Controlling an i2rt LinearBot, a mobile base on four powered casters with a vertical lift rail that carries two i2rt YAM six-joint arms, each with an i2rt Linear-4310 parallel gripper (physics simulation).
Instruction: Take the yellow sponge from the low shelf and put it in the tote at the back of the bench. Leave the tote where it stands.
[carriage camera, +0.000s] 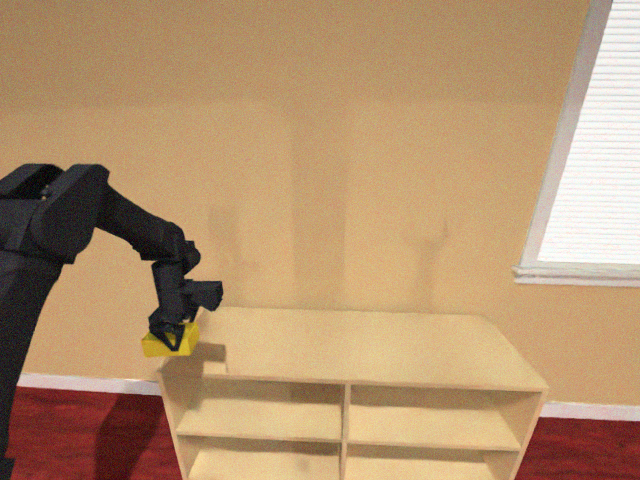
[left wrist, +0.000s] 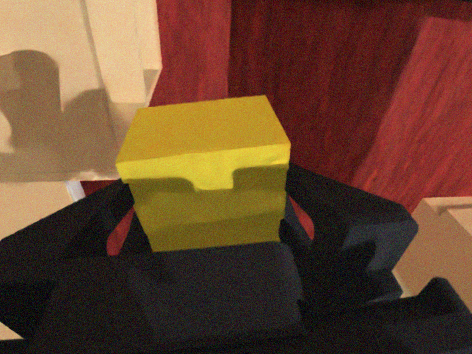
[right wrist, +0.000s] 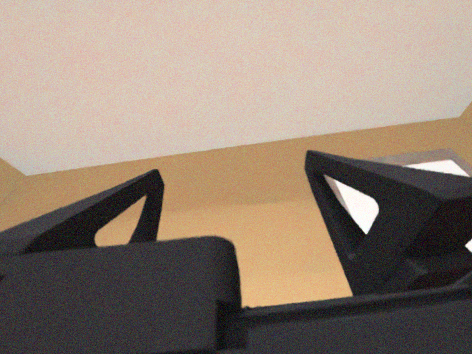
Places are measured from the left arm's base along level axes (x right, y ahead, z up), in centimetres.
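Pixels of known places: left gripper, fingertip midpoint: (carriage camera: 181, 341) (left wrist: 210, 167); right gripper, fingertip midpoint: (right wrist: 232, 168).
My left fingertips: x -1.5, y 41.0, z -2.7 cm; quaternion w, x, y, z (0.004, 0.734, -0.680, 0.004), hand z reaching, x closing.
Note:
Ahead of a thing's pixels: the offset from my left fingertips to its middle. "spot": to the spot under its first point. Level surfaces: height alone.
The yellow sponge @(dx -2.0, dy -0.2, dz +1.0 cm) (carriage camera: 190, 342) (left wrist: 207, 150) is held between the fingers of my left gripper (carriage camera: 174, 347). In the carriage camera it is at the lower left, in front of the left end of a wooden shelf unit's top. In the left wrist view, the sponge fills the middle, with a dark finger on each side. My right gripper (right wrist: 232, 168) is open, its two fingertips wide apart, with the wall behind them. The tote and the bench do not show in these views.
The light wooden shelf unit (carriage camera: 372, 346) stands against the tan wall (carriage camera: 258, 155), with open compartments below its top. Red floor @(dz -84.3 cm) (carriage camera: 67, 428) (left wrist: 325, 75) shows beside it. A window with blinds @(spot: dx +129.1, dy +53.0, dz +42.7 cm) (carriage camera: 594, 155) is at the right. The ceiling (right wrist: 225, 75) shows in the right wrist view.

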